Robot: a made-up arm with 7 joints. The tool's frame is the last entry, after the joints.
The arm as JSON. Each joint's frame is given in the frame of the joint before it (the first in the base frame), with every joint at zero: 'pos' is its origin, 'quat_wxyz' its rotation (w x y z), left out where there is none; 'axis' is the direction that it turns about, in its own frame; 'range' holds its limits. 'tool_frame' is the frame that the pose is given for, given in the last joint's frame.
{
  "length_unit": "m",
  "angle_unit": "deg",
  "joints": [
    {
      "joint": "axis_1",
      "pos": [
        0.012,
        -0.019,
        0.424
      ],
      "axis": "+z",
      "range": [
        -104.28,
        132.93
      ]
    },
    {
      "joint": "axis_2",
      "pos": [
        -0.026,
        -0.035,
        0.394
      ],
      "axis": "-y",
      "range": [
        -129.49,
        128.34
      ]
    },
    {
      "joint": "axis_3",
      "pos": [
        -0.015,
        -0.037,
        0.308
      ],
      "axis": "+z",
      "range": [
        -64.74,
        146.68
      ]
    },
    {
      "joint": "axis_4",
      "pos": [
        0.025,
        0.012,
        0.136
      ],
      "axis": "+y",
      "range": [
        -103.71,
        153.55
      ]
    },
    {
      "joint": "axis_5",
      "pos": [
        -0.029,
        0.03,
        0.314
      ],
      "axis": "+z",
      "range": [
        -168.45,
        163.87
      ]
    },
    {
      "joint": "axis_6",
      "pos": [
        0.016,
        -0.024,
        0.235
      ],
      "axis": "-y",
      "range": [
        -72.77,
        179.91
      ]
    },
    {
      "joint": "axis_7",
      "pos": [
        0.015,
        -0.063,
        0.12
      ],
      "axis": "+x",
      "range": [
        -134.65,
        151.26
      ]
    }
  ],
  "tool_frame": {
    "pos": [
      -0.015,
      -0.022,
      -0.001
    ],
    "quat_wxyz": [
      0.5,
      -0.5,
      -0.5,
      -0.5
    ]
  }
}
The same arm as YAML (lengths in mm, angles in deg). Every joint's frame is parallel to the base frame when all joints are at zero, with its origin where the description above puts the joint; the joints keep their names.
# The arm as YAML. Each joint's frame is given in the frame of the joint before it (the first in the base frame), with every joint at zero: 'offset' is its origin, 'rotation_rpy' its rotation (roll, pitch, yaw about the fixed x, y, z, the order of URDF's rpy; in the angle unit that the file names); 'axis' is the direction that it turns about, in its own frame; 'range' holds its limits. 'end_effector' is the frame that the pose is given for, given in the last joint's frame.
length_unit: mm
angle_unit: deg
chain:
  - id: axis_1
    offset: [12.0, -19.0, 424.0]
    rotation_rpy: [0.0, 0.0, 0.0]
    axis: "+z"
    range: [-104.28, 132.93]
  - id: axis_2
    offset: [-26.0, -35.0, 394.0]
    rotation_rpy: [0.0, 0.0, 0.0]
    axis: "-y"
    range: [-129.49, 128.34]
  - id: axis_3
    offset: [-15.0, -37.0, 308.0]
    rotation_rpy: [0.0, 0.0, 0.0]
    axis: "+z"
    range: [-64.74, 146.68]
  - id: axis_4
    offset: [25.0, 12.0, 136.0]
    rotation_rpy: [0.0, 0.0, 0.0]
    axis: "+y"
    range: [-103.71, 153.55]
  - id: axis_5
    offset: [-29.0, 30.0, 314.0]
    rotation_rpy: [0.0, 0.0, 0.0]
    axis: "+z"
    range: [-168.45, 163.87]
  - id: axis_6
    offset: [16.0, -24.0, 235.0]
    rotation_rpy: [0.0, 0.0, 0.0]
    axis: "-y"
    range: [-72.77, 179.91]
  - id: axis_7
    offset: [15.0, -63.0, 120.0]
    rotation_rpy: [0.0, 0.0, 0.0]
    axis: "+x"
    range: [-134.65, 151.26]
end_effector:
  offset: [-15.0, -22.0, -1.0]
  rotation_rpy: [-90.0, -90.0, 0.0]

